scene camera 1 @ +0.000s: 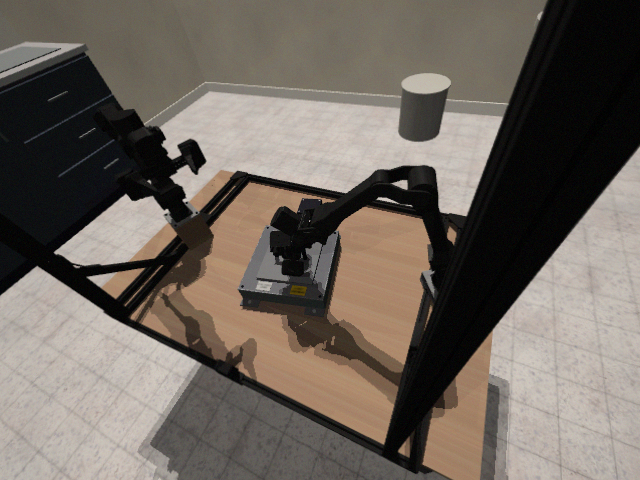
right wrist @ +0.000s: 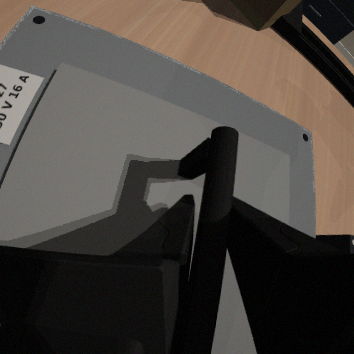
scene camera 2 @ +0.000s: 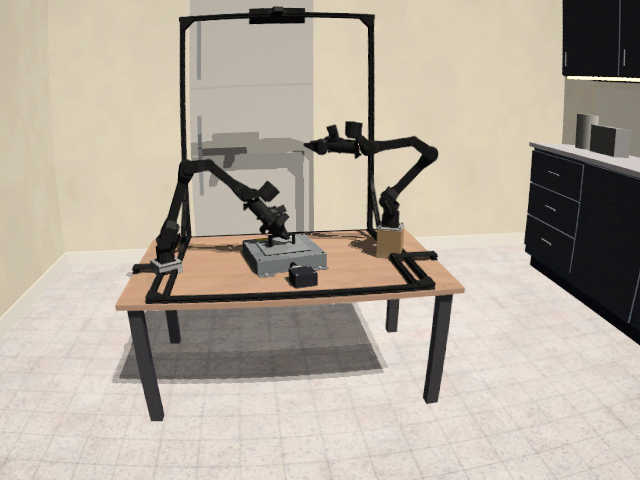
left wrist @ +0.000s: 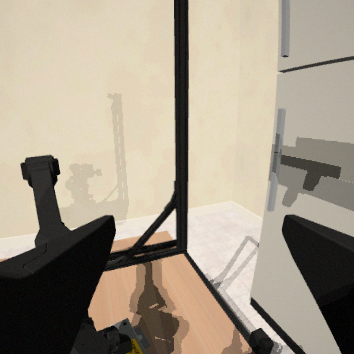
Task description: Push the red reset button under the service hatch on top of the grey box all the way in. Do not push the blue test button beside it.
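The grey box [scene camera 1: 250, 283] [scene camera 2: 284, 265] [right wrist: 100, 55] stands mid-table. Its service hatch [scene camera 1: 269, 271] [right wrist: 115, 125], a flat grey panel, covers much of the top; whether it is slightly raised I cannot tell. The red reset button and the blue test button do not show. My right gripper [scene camera 1: 293, 255] [scene camera 2: 286, 236] [right wrist: 206, 203] is over the hatch, shut on its black bar handle [scene camera 2: 293, 238] [right wrist: 224, 165], which runs between the fingers. My left gripper [scene camera 1: 164, 183] [scene camera 2: 306, 145] [left wrist: 199, 223] is open and empty, high above the table, away from the box.
A small black block [scene camera 2: 302, 276] adjoins one side of the box. A yellow label [scene camera 1: 298, 290] is on the box top at the opposite end. Black frame rails [scene camera 2: 232, 297] edge the table. A wooden block [scene camera 2: 389, 242] carries my left arm. A tall black post crosses the right of scene camera 1.
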